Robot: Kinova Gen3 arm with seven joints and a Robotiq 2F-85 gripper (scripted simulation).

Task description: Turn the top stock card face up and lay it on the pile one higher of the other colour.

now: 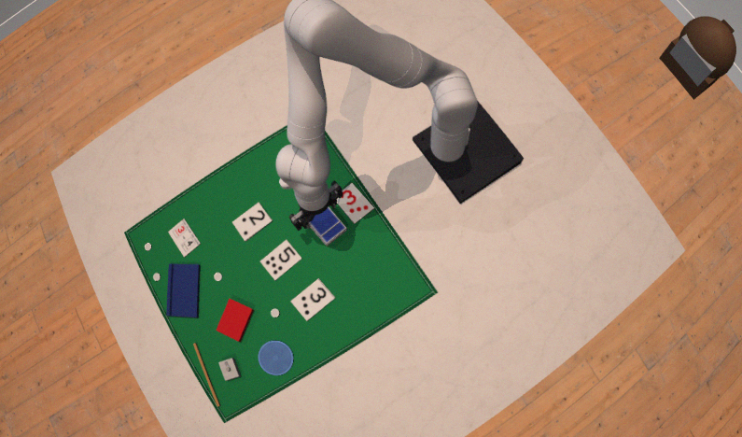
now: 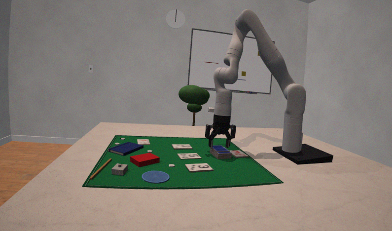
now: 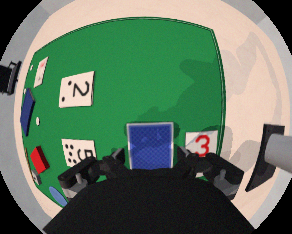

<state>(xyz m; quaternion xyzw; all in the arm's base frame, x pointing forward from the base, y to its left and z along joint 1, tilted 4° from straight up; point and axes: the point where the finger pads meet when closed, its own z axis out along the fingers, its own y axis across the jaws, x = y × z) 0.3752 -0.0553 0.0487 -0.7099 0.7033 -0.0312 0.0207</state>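
My gripper is now 10 mm above the card. Also, from my hand: book (410 mm ahead, 80 mm to the right, 30 mm below); then green mat (180 mm ahead, 50 mm below); then red box (330 mm ahead, 70 mm to the left, 30 mm below).
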